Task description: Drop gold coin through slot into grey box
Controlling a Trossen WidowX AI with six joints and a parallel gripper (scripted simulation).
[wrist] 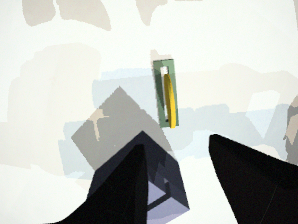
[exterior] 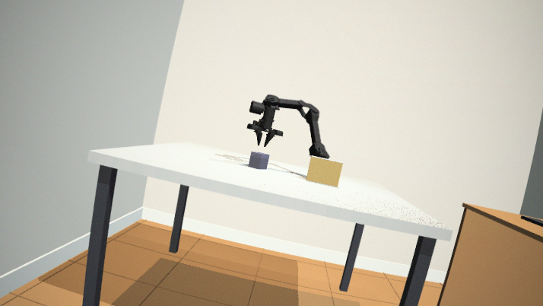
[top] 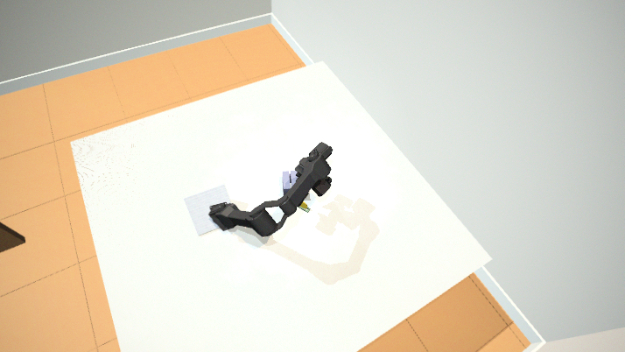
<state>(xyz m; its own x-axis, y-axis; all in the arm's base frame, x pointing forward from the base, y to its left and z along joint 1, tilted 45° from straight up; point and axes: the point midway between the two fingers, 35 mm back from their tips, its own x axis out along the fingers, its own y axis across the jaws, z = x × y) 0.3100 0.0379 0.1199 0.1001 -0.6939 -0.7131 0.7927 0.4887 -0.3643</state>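
The gold coin is 8 cm below my gripper tip and 1 cm behind it.
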